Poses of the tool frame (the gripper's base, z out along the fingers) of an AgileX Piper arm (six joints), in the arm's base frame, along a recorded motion.
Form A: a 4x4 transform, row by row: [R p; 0 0 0 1], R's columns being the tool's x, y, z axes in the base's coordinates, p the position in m. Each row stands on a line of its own.
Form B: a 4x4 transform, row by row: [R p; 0 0 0 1], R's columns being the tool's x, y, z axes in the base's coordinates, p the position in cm. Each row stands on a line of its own. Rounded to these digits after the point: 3 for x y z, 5 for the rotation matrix.
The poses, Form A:
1:
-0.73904 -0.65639 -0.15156 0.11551
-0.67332 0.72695 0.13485 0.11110
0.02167 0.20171 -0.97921 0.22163
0 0 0 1
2:
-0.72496 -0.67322 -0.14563 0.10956
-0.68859 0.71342 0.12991 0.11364
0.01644 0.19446 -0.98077 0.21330
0 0 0 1
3:
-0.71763 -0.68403 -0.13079 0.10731
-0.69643 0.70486 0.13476 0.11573
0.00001 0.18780 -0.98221 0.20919
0 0 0 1
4:
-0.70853 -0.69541 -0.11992 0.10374
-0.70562 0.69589 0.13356 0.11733
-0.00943 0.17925 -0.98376 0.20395
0 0 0 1
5:
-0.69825 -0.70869 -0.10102 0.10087
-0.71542 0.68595 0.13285 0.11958
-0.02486 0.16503 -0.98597 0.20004
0 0 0 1
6:
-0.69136 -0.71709 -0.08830 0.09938
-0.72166 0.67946 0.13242 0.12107
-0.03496 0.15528 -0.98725 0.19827
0 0 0 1
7:
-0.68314 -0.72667 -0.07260 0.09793
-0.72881 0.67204 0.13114 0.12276
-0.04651 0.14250 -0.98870 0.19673
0 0 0 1
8:
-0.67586 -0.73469 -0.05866 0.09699
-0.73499 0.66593 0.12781 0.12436
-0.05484 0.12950 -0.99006 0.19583
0 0 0 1
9:
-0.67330 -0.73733 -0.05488 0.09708
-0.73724 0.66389 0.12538 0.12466
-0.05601 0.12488 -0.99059 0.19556
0 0 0 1
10:
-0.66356 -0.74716 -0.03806 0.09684
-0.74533 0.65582 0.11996 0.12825
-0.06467 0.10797 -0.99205 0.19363
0 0 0 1
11:
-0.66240 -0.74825 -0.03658 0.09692
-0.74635 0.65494 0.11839 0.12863
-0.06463 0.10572 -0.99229 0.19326
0 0 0 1
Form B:
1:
-0.73904 -0.65639 -0.15156 11.551
-0.67332 0.72695 0.13485 11.110
0.02167 0.20171 -0.97921 22.163
0 0 0 1

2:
-0.72496 -0.67322 -0.14563 10.956
-0.68859 0.71342 0.12991 11.364
0.01644 0.19446 -0.98077 21.330
0 0 0 1

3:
-0.71763 -0.68403 -0.13079 10.731
-0.69643 0.70486 0.13476 11.573
0.00001 0.18780 -0.98221 20.919
0 0 0 1

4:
-0.70853 -0.69541 -0.11992 10.374
-0.70562 0.69589 0.13356 11.733
-0.00943 0.17925 -0.98376 20.395
0 0 0 1

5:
-0.69825 -0.70869 -0.10102 10.087
-0.71542 0.68595 0.13285 11.958
-0.02486 0.16503 -0.98597 20.004
0 0 0 1

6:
-0.69136 -0.71709 -0.08830 9.938
-0.72166 0.67946 0.13242 12.107
-0.03496 0.15528 -0.98725 19.827
0 0 0 1

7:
-0.68314 -0.72667 -0.07260 9.793
-0.72881 0.67204 0.13114 12.276
-0.04651 0.14250 -0.98870 19.673
0 0 0 1

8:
-0.67586 -0.73469 -0.05866 9.699
-0.73499 0.66593 0.12781 12.436
-0.05484 0.12950 -0.99006 19.583
0 0 0 1

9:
-0.67330 -0.73733 -0.05488 9.708
-0.73724 0.66389 0.12538 12.466
-0.05601 0.12488 -0.99059 19.556
0 0 0 1

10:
-0.66356 -0.74716 -0.03806 9.684
-0.74533 0.65582 0.11996 12.825
-0.06467 0.10797 -0.99205 19.363
0 0 0 1

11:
-0.66240 -0.74825 -0.03658 9.692
-0.74635 0.65494 0.11839 12.863
-0.06463 0.10572 -0.99229 19.326
0 0 0 1

